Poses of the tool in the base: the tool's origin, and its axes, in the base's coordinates. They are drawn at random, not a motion.
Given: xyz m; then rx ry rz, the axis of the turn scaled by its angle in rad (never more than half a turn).
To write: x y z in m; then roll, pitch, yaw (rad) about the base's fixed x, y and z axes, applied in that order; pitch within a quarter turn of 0, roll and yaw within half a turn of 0. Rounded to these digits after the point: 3 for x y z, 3 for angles.
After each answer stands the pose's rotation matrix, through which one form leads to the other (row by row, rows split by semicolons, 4 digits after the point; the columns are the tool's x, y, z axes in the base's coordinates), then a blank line. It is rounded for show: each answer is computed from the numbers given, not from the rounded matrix.
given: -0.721 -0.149 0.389 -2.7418 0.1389 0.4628
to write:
-0.721 -0.149 0.389 -2.785 0.341 -0.039
0.9417 -0.1533 -0.2996; -0.0370 -0.9319 0.3607; -0.3345 -0.3286 -0.8832

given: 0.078 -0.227 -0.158 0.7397 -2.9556 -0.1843
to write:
0.078 -0.227 -0.158 3.003 -0.057 -2.647
-0.8788 -0.4630 -0.1155; -0.4738 0.8755 0.0951; 0.0571 0.1383 -0.9887

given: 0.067 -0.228 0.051 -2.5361 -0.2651 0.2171
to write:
0.067 -0.228 0.051 -2.542 0.097 0.238
0.9671 0.1417 -0.2113; 0.2351 -0.8154 0.5290; -0.0973 -0.5612 -0.8219

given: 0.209 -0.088 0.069 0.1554 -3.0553 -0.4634
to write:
0.209 -0.088 0.069 2.839 -0.032 -3.035
-0.9938 -0.0920 -0.0619; -0.1062 0.9501 0.2932; 0.0318 0.2980 -0.9540

